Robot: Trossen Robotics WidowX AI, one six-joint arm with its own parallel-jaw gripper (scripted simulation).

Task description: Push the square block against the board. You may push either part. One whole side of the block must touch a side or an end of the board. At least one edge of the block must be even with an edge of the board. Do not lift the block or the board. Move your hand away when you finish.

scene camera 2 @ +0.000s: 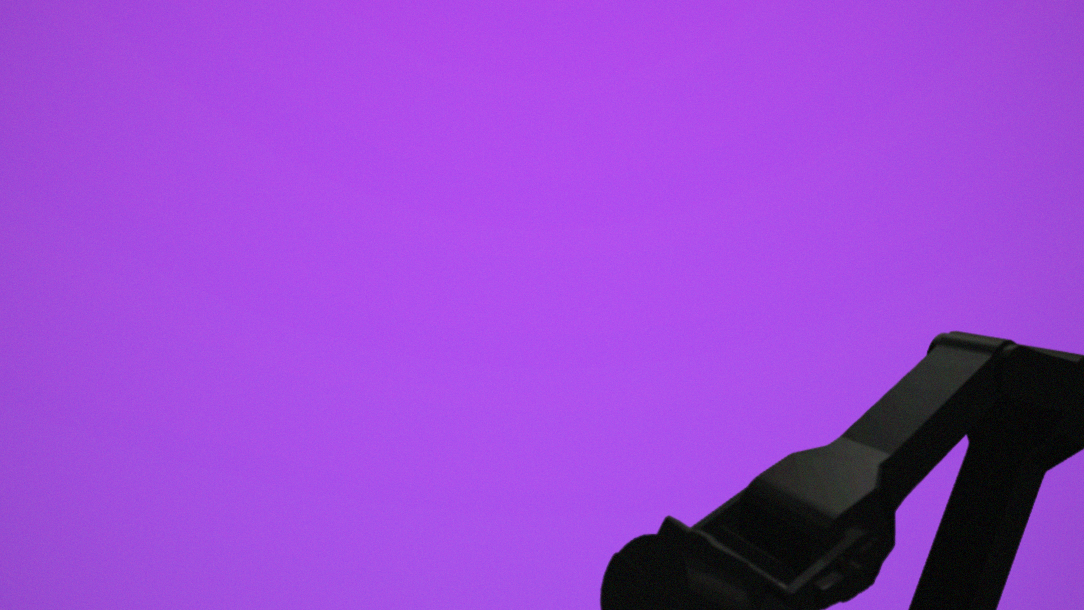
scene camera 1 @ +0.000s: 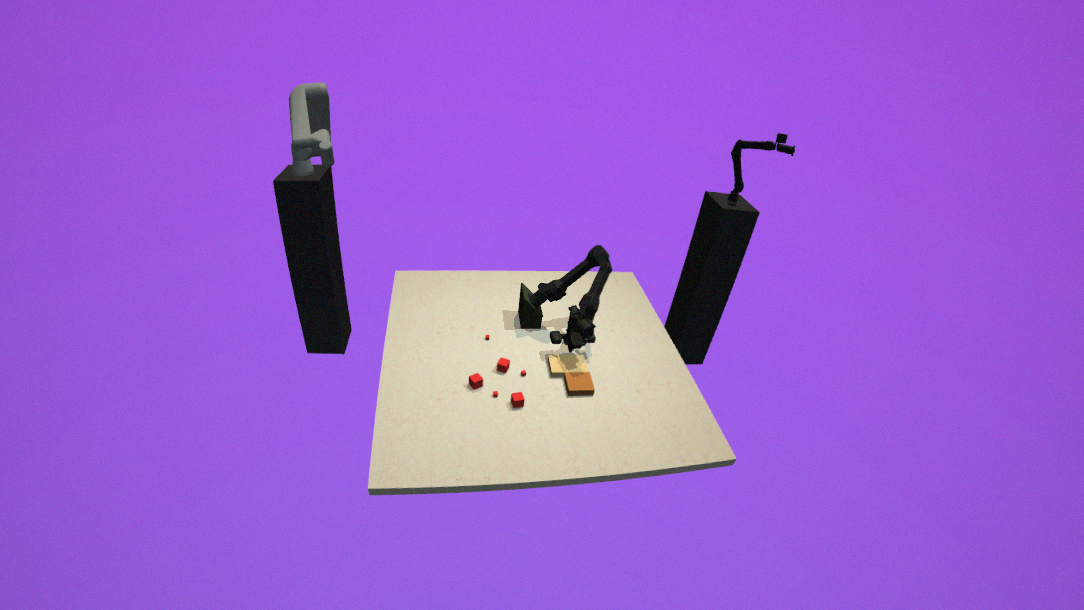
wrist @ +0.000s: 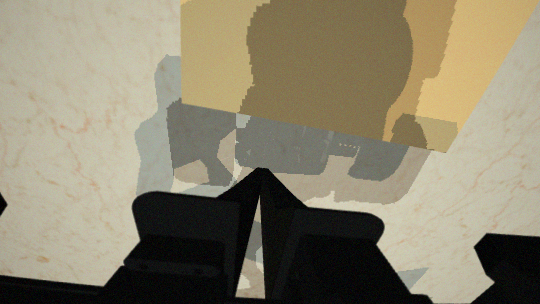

The gripper is shut and holds nothing. Further things: a tan piece.
